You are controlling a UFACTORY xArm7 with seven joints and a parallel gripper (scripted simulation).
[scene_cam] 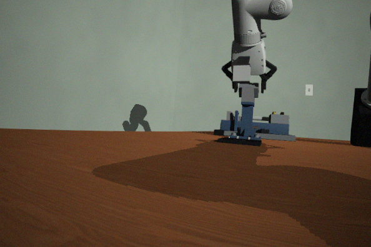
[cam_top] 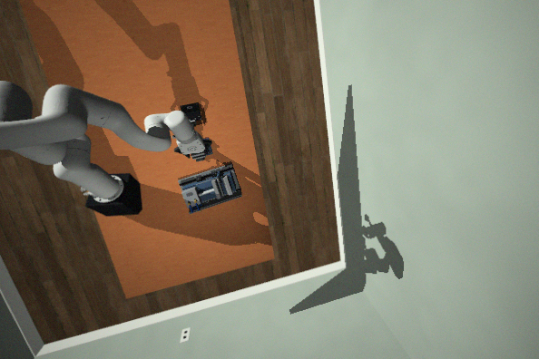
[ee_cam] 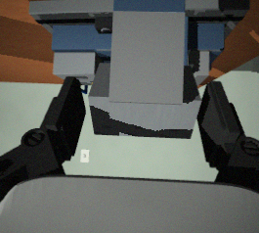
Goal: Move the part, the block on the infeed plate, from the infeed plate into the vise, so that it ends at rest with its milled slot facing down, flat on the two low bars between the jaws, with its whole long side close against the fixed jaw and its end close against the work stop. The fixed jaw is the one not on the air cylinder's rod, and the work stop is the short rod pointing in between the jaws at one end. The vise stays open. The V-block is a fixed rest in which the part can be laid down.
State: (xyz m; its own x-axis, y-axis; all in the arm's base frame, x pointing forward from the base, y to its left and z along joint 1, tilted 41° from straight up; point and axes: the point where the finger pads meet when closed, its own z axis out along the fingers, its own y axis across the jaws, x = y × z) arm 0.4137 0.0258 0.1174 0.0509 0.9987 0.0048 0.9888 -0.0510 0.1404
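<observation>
Now: the grey part 1 cm to the right of my hand. Also, from my hand: blue upright 1 cm to the right, 10 cm below; dark infeed plate 2 cm behind, 18 cm to the left, 16 cm below; work stop 7 cm ahead, 18 cm to the right, 7 cm below.
</observation>
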